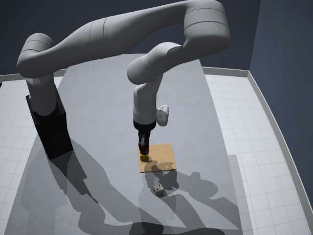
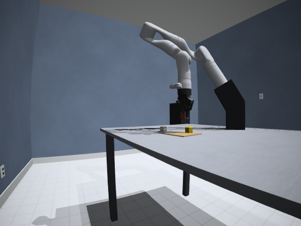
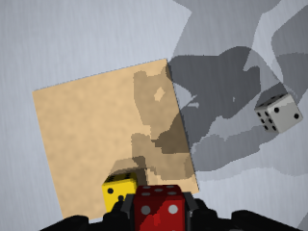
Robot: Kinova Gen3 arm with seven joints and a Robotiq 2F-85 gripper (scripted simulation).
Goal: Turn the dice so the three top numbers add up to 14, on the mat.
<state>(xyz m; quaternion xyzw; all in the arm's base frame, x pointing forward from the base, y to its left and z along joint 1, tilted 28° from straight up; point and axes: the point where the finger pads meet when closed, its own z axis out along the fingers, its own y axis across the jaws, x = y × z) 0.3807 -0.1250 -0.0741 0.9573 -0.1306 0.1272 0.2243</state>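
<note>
Now: hand 3 cm to the right of the yellow die and 8 cm above it. From my hand the other things lie so: tan mat (5 cm ahead, 2 cm to the left, 10 cm below); then red die (1 cm below); then white die (2 cm ahead, 14 cm to the right, 8 cm below).
</note>
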